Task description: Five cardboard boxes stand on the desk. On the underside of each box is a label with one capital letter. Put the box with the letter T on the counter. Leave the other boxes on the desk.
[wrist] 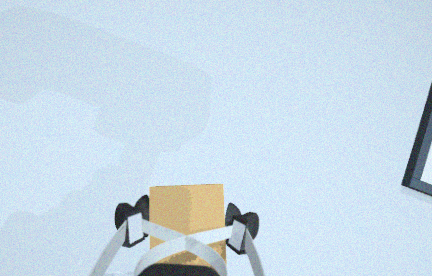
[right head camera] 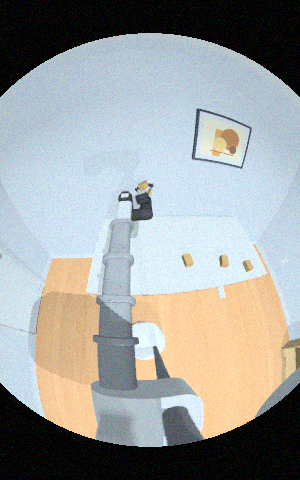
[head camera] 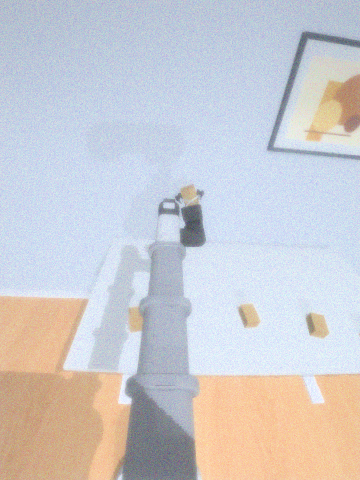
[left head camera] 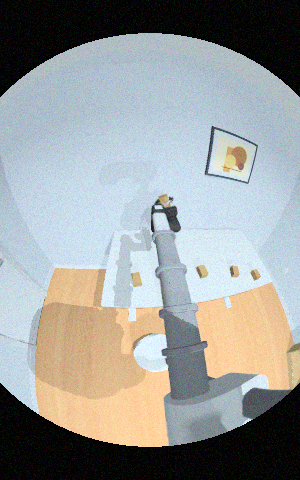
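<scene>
My gripper is shut on a tan cardboard box. It holds the box raised near the wall, around the back of the white desk. No letter shows on the held box's visible faces. In the left head view, a box on the desk is left of the arm, and three boxes are right of it. Their undersides are hidden. I cannot identify the counter in these views.
The telescoping arm extends over the desk. A framed picture hangs on the wall to the right. A round white disc is on the wooden floor. Tan furniture shows at the right edge.
</scene>
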